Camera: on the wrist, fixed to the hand. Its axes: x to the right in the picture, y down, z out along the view.
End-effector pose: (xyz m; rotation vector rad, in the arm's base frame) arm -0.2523 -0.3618 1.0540 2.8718 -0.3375 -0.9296
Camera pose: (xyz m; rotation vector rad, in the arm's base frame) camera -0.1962 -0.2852 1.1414 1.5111 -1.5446 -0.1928
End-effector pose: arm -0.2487 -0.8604 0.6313 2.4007 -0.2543 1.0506
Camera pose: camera -0.3071 -0.7467 0.6491 1.2990 -2.0493 1.5507
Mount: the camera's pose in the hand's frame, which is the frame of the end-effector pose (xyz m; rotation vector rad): -0.0237 -0.0697 -0.1060 -0.5020 0.2965 1.4809
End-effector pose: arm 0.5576 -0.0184 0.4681 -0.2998 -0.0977 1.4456
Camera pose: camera 0.6476 -0.0635 0.3873 -1.1521 0.0290 2.8058
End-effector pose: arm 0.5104 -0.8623 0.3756 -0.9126 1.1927 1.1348
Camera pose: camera 0.5549 -0.9834 0.3785 0.3955 -1.7692 -2.3964
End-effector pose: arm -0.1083 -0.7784 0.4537 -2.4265 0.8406 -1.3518
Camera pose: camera -0.1810 -0.7011 0.5271 -1.0113 2.4868 -0.8255
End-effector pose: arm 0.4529 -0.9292 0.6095 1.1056 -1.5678 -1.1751
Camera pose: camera 0.5708 -0.9400 0.5581 -0.3051 -1.2256 -0.2698
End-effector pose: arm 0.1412 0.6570 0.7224 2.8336 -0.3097 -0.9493
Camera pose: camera 0.1976 0.7370 0.8066 1.5021 -1.5039 -0.1777
